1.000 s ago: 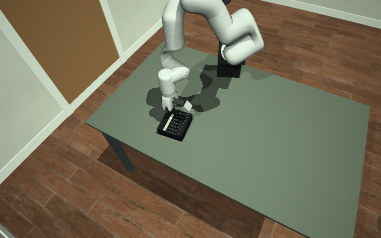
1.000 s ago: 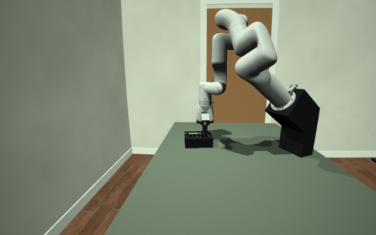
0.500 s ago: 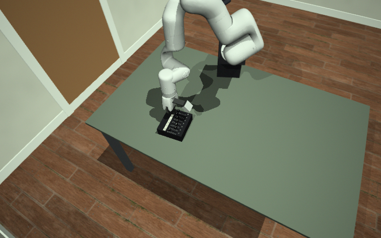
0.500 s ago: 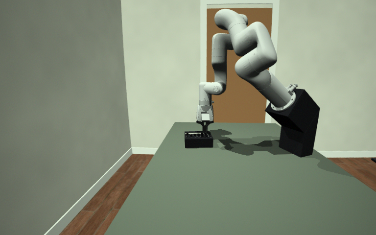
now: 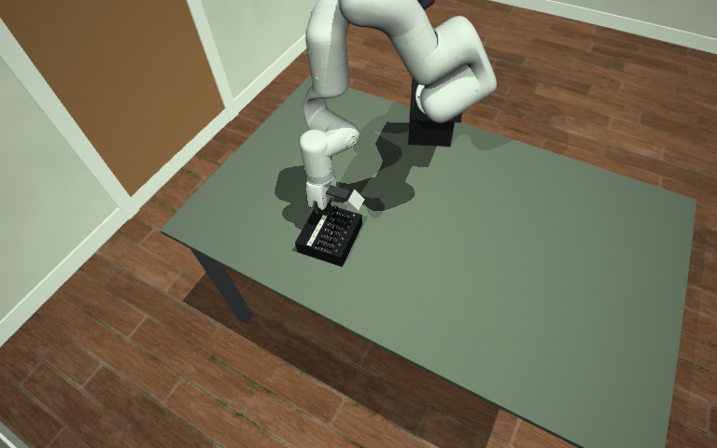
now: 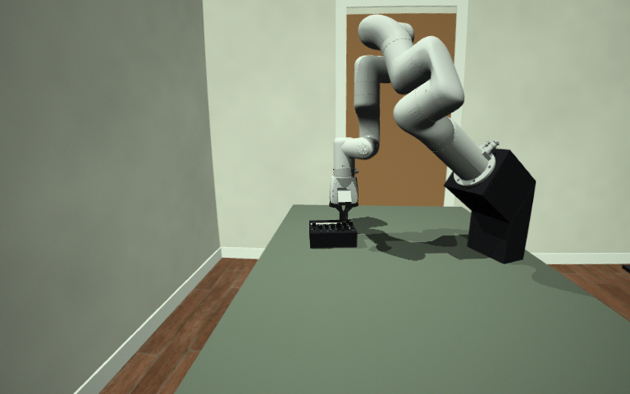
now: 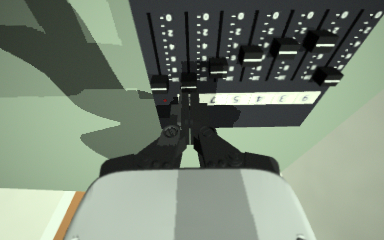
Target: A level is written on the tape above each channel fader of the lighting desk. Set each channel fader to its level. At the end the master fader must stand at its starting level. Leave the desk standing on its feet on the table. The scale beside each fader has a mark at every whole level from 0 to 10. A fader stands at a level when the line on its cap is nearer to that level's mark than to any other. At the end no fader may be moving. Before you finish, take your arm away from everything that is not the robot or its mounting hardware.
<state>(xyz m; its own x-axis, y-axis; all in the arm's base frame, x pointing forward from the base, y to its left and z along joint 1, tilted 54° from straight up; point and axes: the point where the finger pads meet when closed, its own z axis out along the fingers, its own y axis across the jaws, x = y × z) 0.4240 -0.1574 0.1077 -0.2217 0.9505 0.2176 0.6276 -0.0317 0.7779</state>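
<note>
My gripper is now 3 cm past the master cap, 2 cm above it and 1 cm to the right of it. Also, from my hand: channel 6 cap 2 cm to the left, 2 cm below, 1 cm behind.
</note>
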